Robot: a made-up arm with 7 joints. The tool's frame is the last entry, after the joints. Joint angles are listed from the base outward. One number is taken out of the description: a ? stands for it. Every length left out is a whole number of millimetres.
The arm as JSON. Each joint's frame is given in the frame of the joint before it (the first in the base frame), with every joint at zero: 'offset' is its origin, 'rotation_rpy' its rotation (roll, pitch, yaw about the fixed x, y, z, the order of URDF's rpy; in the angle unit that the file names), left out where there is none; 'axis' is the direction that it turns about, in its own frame. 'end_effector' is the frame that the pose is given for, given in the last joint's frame.
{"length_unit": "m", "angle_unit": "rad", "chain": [
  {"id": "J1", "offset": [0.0, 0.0, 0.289], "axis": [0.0, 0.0, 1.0]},
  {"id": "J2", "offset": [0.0, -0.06, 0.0], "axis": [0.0, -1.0, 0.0]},
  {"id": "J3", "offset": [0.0, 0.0, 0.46], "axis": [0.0, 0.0, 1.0]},
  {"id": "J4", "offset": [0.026, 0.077, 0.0], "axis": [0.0, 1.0, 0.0]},
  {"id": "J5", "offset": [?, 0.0, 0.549], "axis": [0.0, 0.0, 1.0]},
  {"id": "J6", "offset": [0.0, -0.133, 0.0], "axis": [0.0, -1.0, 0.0]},
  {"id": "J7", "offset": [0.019, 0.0, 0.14], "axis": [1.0, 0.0, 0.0]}
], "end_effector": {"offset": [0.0, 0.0, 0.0], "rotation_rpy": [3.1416, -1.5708, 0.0]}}
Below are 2 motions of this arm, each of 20 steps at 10 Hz.
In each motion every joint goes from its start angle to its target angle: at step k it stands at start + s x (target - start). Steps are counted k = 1, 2, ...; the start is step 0. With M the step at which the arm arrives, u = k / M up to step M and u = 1 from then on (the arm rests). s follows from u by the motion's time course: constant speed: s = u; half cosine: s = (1 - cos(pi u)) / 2; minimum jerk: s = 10 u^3 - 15 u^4 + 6 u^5.
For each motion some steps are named. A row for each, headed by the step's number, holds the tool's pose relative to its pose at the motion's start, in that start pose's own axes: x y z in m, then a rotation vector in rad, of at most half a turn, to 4 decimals.
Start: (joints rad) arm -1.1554 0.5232 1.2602 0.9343 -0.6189 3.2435 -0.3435
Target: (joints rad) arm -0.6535 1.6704 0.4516 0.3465 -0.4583 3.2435 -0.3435
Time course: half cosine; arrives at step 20
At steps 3, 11, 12, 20:
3: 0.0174 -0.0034 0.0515 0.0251 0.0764 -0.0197
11: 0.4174 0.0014 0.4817 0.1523 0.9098 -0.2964
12: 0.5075 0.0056 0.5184 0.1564 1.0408 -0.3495
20: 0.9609 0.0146 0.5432 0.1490 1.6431 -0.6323

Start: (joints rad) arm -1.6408 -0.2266 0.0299 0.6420 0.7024 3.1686 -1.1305
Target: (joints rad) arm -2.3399 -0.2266 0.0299 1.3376 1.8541 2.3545 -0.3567
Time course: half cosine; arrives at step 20
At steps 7, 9, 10, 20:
7: -0.0943 0.0801 0.0054 0.0751 -0.3073 -0.0182
9: -0.1414 0.1359 0.0127 0.0342 -0.4793 -0.0136
10: -0.1639 0.1685 0.0171 -0.0105 -0.5652 -0.0045
20: -0.2509 0.4126 0.0374 -0.6053 -0.9030 0.2130

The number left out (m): -0.03
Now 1 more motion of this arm.
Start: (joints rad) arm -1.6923 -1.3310 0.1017 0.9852 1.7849 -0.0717 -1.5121
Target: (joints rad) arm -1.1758 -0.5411 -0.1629 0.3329 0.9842 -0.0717 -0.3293
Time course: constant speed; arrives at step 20
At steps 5, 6, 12, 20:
5: 0.2352 -0.0861 0.1433 0.0332 -0.3555 -0.0264
6: 0.2788 -0.1144 0.1761 0.0240 -0.4200 -0.0372
12: 0.4993 -0.3626 0.3746 -0.1235 -0.7167 -0.1452
20: 0.6445 -0.8626 0.5402 -0.4443 -0.7571 -0.3619

